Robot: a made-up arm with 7 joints.
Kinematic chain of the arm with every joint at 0, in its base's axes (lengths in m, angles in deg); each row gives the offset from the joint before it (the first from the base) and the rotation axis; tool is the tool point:
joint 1: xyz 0 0.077 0 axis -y
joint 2: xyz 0 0.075 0 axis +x
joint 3: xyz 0 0 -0.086 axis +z
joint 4: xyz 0 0 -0.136 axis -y
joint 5: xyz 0 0 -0.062 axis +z
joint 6: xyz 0 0 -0.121 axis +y
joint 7: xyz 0 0 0 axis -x
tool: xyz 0 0 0
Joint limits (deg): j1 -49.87..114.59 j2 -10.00..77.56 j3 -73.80..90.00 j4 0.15..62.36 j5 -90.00..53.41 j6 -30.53..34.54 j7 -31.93..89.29
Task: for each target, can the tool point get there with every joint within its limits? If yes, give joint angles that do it. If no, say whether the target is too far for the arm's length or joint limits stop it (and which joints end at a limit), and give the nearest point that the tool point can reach.
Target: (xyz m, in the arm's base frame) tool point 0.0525 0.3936 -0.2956
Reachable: yes | joints -3.25 52.15 -50.02 36.01 -78.87 -16.49 40.33
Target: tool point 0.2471 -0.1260 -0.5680
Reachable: no: too far | nearest point 0.1501 0.0215 -0.3450 | short by 0.284 m
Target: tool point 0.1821 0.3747 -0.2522
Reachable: yes | joints 15.25 32.36 16.42 38.52 -57.17 4.59 55.17
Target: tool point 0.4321 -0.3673 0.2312
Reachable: no: too far | nearest point 0.2742 -0.0410 0.1467 | short by 0.372 m
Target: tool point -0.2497 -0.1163 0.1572
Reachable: no: joint limits stop it (at a limit: joint 1, joint 2, joint 3, joint 4) | nearest point -0.1813 -0.0546 -0.2120 | short by 0.380 m
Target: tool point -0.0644 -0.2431 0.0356
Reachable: no: joint limits stop it (at a limit: joint 1, joint 2, joint 3, joint 4) | nearest point -0.1813 -0.0546 -0.2120 | short by 0.332 m
